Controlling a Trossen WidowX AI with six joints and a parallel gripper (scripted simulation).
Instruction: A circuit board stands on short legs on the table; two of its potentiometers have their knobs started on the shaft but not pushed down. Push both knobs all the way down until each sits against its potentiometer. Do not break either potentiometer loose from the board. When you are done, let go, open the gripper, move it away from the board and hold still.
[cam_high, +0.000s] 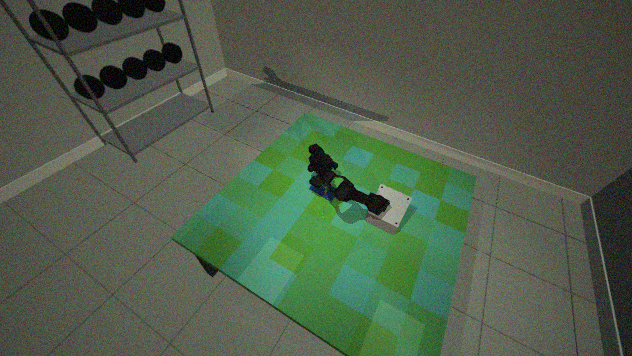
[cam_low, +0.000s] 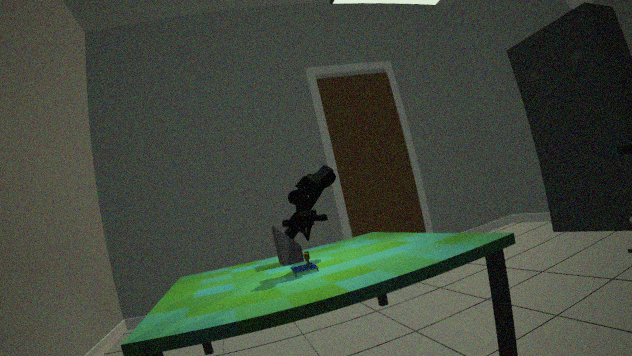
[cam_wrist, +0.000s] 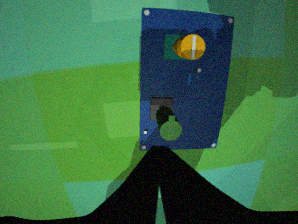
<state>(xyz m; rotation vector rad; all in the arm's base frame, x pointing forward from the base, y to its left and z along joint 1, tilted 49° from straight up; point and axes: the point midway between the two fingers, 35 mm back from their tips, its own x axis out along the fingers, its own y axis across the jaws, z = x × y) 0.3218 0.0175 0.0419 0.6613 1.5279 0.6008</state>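
The orange knob is 6 cm below my gripper tip, 5 cm ahead of it and 3 cm to the right of it.
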